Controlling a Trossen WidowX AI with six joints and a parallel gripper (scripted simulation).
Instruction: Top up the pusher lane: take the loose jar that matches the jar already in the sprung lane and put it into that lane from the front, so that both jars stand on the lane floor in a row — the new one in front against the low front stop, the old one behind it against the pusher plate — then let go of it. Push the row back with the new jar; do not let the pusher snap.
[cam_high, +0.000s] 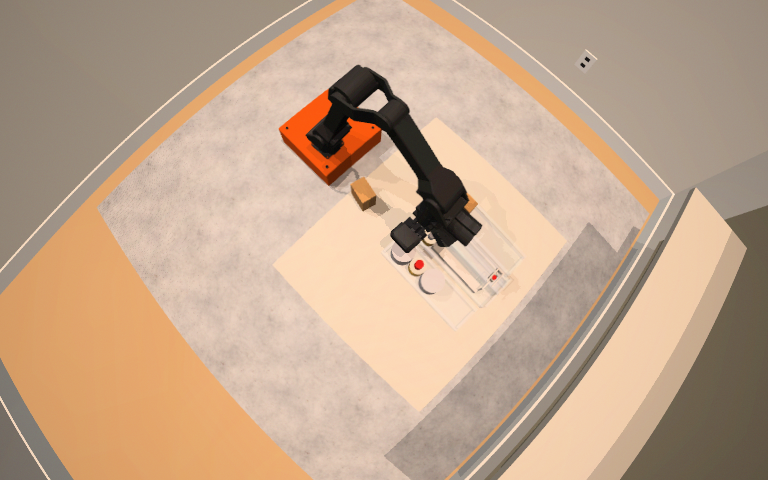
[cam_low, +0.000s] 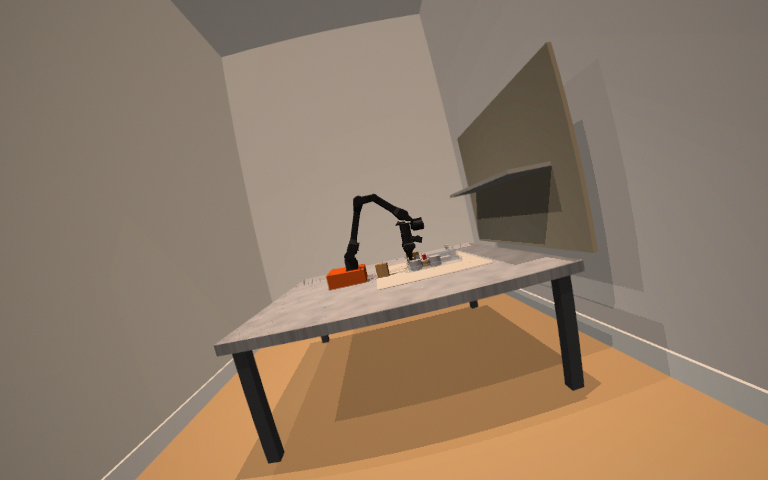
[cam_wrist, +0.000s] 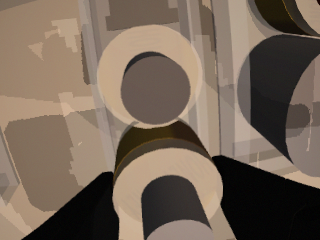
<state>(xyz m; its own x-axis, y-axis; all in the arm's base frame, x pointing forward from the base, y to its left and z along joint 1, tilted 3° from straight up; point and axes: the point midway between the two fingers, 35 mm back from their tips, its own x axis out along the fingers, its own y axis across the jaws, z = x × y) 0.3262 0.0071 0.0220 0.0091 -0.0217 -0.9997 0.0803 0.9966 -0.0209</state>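
My gripper tip is now 15 cm short of the clear pusher lane, 1 cm to the right of it and 3 cm above it. From my gripper tip the other things lie so: red marker (22 cm ahead, 2 cm to the left, 2 cm above); then brown box (17 cm behind, 4 cm to the right, 1 cm below).
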